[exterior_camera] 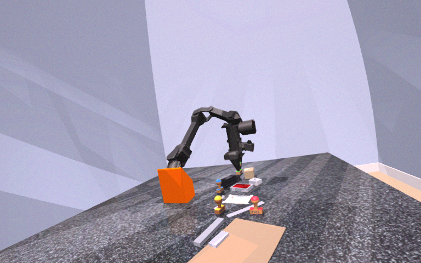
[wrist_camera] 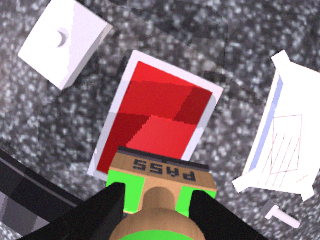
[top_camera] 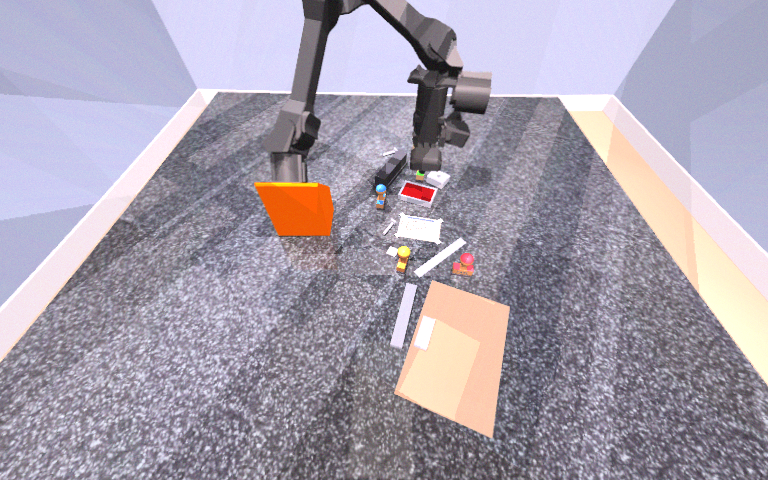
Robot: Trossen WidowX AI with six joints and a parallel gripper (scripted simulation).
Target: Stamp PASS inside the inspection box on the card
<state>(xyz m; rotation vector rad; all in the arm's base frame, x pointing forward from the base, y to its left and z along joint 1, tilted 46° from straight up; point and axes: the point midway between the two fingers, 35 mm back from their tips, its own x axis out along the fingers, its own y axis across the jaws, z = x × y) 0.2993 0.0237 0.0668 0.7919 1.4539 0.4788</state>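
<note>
My gripper tip is 110 mm to the left of the white card, 100 mm above it and 10 mm past it. Also, from my gripper tip: small white box (80 mm below, 60 mm to the left, 60 mm ahead); then red ink pad (90 mm below, 10 mm to the left); then green stamp (right at my gripper tip).
</note>
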